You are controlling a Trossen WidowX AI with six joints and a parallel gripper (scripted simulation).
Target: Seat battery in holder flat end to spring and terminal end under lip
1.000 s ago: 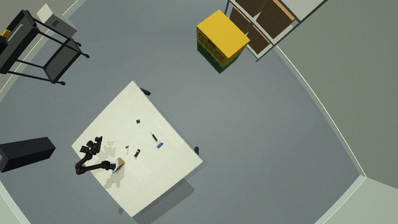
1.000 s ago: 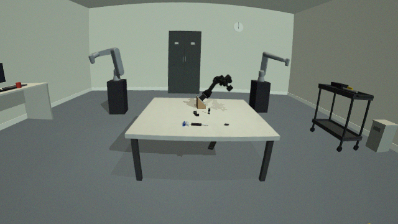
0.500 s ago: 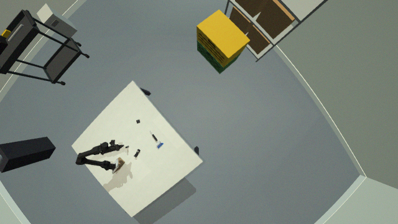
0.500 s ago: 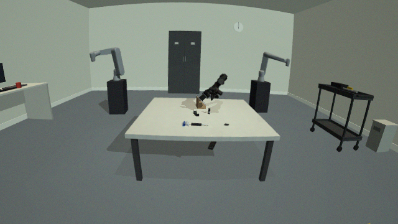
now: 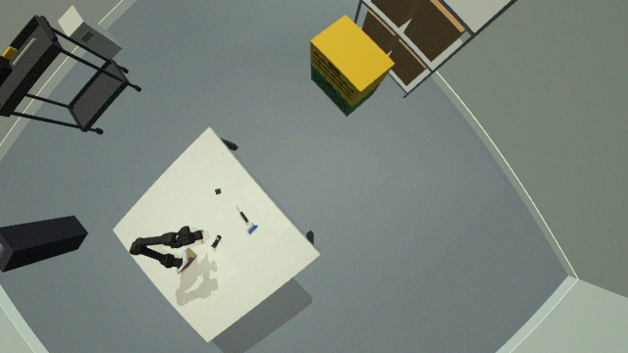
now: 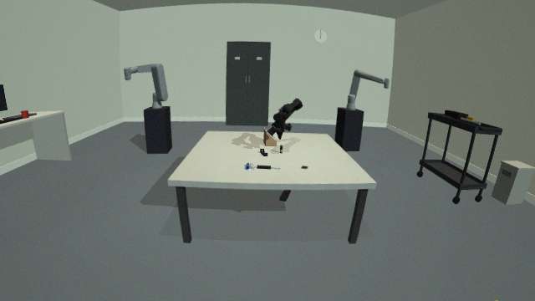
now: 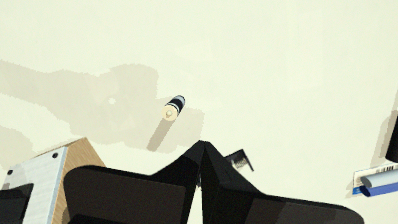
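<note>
Now: the battery 9 cm below my gripper tip, 3 cm behind it and 2 cm to the left of it. From my gripper tip the other things lie so: black piece 29 cm ahead, 12 cm to the left, 12 cm below.
</note>
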